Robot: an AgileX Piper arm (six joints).
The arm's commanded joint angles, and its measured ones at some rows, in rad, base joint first. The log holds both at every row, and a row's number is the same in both.
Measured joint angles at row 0: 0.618 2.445 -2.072 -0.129 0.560 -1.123
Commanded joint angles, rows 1 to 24: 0.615 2.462 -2.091 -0.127 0.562 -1.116; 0.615 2.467 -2.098 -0.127 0.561 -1.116; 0.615 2.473 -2.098 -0.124 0.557 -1.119; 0.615 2.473 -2.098 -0.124 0.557 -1.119; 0.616 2.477 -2.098 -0.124 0.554 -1.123; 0.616 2.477 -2.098 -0.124 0.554 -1.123; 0.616 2.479 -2.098 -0.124 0.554 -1.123; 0.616 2.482 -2.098 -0.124 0.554 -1.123; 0.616 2.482 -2.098 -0.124 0.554 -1.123; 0.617 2.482 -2.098 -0.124 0.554 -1.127; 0.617 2.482 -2.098 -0.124 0.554 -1.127; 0.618 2.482 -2.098 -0.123 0.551 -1.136; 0.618 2.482 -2.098 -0.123 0.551 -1.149; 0.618 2.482 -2.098 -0.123 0.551 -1.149; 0.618 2.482 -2.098 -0.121 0.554 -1.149; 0.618 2.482 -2.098 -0.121 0.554 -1.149; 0.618 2.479 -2.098 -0.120 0.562 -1.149; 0.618 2.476 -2.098 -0.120 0.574 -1.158; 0.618 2.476 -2.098 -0.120 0.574 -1.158; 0.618 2.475 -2.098 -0.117 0.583 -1.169; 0.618 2.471 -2.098 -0.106 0.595 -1.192; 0.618 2.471 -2.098 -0.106 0.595 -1.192; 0.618 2.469 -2.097 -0.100 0.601 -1.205; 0.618 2.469 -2.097 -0.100 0.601 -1.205
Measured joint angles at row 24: 0.627 2.468 -2.092 -0.109 0.607 -1.181
